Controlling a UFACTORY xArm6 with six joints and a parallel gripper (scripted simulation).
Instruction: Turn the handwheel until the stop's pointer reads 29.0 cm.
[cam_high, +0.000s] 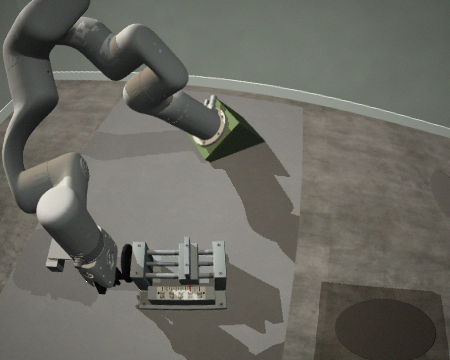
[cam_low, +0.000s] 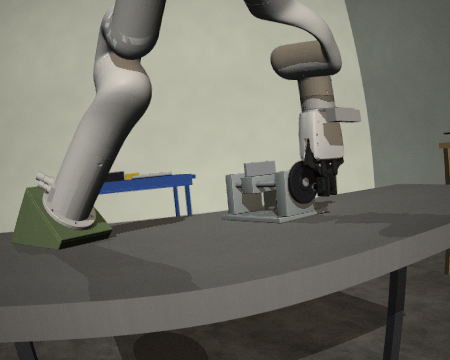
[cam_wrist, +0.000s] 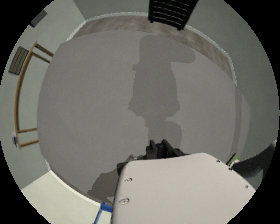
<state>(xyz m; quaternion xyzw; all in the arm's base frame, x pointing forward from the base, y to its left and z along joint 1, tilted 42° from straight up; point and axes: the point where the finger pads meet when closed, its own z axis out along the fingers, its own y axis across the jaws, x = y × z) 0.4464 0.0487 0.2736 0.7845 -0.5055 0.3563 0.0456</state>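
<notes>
Now: hand 1 cm past the black handwheel and 2 cm to the right of it. Round my hand: movable stop: 6 cm behind, 17 cm to the left, 3 cm above.
</notes>
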